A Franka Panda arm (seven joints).
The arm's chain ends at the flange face. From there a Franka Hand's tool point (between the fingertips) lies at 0.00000 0.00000 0.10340 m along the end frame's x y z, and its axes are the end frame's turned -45 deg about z.
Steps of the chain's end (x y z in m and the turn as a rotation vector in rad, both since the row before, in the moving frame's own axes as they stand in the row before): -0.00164, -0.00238, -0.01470, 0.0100, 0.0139, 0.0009; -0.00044, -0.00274, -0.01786, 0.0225, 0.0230, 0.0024; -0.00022, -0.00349, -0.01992, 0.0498, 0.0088, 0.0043; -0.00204, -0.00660, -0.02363, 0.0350, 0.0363, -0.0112; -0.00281, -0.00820, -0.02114, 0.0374, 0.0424, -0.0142; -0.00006, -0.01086, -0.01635, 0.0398, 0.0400, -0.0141; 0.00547, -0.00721, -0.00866, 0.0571, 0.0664, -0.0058
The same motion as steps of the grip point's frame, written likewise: 0.00227, -0.00256, -0.01472, -0.0028, 0.0169, 0.0009; 0.00495, -0.00221, -0.01791, -0.0004, 0.0322, 0.0024; 0.00660, -0.00561, -0.02005, 0.0290, 0.0414, 0.0043; 0.00844, -0.00604, -0.02376, -0.0009, 0.0504, -0.0112; 0.00965, -0.00746, -0.02131, -0.0035, 0.0564, -0.0142; 0.01347, -0.00775, -0.01651, -0.0001, 0.0564, -0.0141; 0.01799, -0.00058, -0.00906, -0.0066, 0.0873, -0.0058
